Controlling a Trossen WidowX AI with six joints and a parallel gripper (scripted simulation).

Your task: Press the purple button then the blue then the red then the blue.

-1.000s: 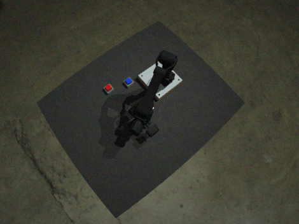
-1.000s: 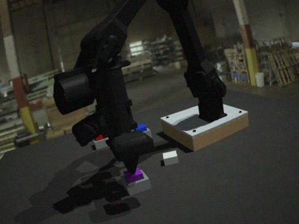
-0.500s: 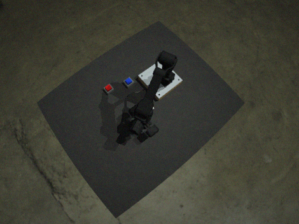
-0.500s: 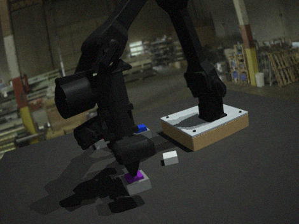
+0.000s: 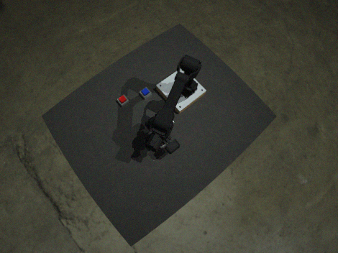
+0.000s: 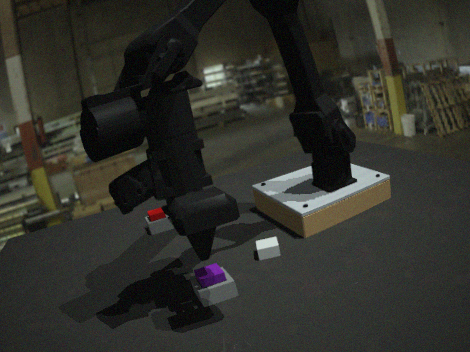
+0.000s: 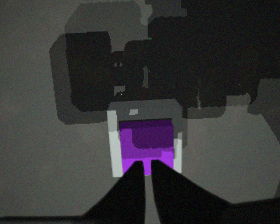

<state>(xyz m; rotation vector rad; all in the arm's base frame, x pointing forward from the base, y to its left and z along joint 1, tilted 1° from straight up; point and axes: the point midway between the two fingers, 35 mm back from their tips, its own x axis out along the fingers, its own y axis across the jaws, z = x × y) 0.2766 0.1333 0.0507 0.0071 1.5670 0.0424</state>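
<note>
Right now my gripper tip is 3 cm above the purple button. Round my gripper tip: blue button: 28 cm to the right, 10 cm behind, 3 cm below; red button: 32 cm to the right, 3 cm below, 3 cm ahead; small white block: 11 cm behind, 6 cm to the right, 5 cm below.
</note>
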